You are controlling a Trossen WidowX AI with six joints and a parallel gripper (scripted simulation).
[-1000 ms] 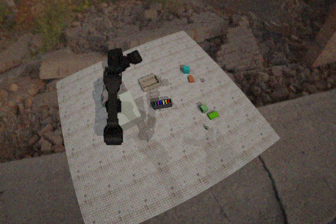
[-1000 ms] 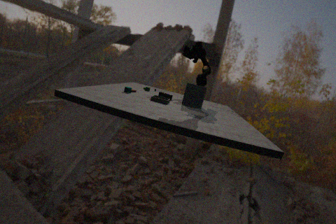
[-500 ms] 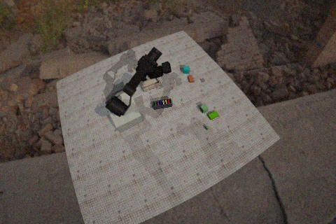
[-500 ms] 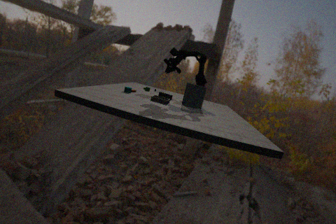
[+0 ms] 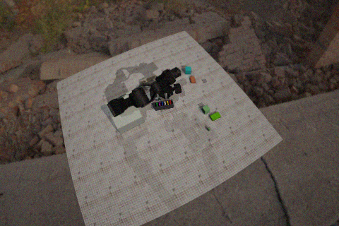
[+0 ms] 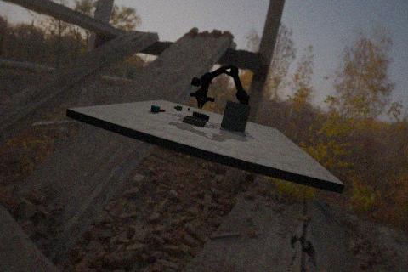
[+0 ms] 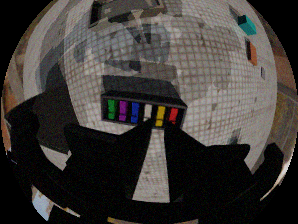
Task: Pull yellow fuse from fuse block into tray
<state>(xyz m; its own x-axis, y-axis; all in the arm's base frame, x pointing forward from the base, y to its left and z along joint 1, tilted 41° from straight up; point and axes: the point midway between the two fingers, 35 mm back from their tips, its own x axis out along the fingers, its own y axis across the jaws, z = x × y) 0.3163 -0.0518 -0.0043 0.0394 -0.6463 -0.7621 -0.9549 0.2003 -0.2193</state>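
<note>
Right now my gripper tip is 1 cm to the left of the yellow fuse and 5 cm above it. The rest, counted from my gripper tip: tan tray 3 cm behind, 21 cm to the left, 7 cm below; orange block 26 cm ahead, 10 cm to the left, 7 cm below; teal block 27 cm ahead, 19 cm to the left, 6 cm below.
</note>
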